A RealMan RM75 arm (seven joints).
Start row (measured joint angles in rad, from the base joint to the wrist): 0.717 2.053 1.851 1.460 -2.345 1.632 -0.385
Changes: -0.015 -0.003 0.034 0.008 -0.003 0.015 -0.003; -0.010 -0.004 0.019 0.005 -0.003 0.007 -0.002; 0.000 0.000 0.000 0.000 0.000 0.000 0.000; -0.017 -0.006 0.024 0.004 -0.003 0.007 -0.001; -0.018 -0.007 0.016 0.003 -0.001 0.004 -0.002; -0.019 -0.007 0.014 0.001 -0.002 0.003 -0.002; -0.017 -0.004 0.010 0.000 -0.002 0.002 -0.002; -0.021 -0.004 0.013 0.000 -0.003 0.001 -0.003; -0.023 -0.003 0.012 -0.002 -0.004 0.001 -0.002; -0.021 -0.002 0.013 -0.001 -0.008 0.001 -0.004; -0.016 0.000 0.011 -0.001 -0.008 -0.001 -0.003; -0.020 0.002 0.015 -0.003 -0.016 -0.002 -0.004; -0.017 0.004 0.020 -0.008 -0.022 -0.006 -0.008; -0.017 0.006 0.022 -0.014 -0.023 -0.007 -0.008; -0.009 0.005 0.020 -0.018 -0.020 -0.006 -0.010; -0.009 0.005 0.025 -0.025 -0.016 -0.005 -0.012; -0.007 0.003 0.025 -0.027 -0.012 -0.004 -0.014
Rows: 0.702 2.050 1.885 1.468 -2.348 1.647 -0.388; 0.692 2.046 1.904 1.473 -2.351 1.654 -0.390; 0.692 2.046 1.904 1.473 -2.351 1.654 -0.390; 0.675 2.040 1.928 1.477 -2.354 1.661 -0.391; 0.657 2.033 1.944 1.480 -2.355 1.665 -0.393; 0.638 2.026 1.958 1.481 -2.357 1.668 -0.395; 0.621 2.022 1.968 1.481 -2.359 1.670 -0.397; 0.600 2.018 1.981 1.481 -2.362 1.671 -0.400; 0.577 2.015 1.993 1.479 -2.366 1.672 -0.402; 0.556 2.013 2.006 1.478 -2.374 1.673 -0.406; 0.540 2.013 2.017 1.477 -2.382 1.672 -0.409; 0.520 2.015 2.032 1.474 -2.398 1.670 -0.413; 0.503 2.019 2.052 1.466 -2.420 1.664 -0.421; 0.486 2.025 2.074 1.452 -2.443 1.657 -0.429; 0.477 2.030 2.094 1.434 -2.463 1.651 -0.439; 0.468 2.035 2.119 1.409 -2.479 1.646 -0.451; 0.461 2.038 2.144 1.382 -2.491 1.642 -0.465
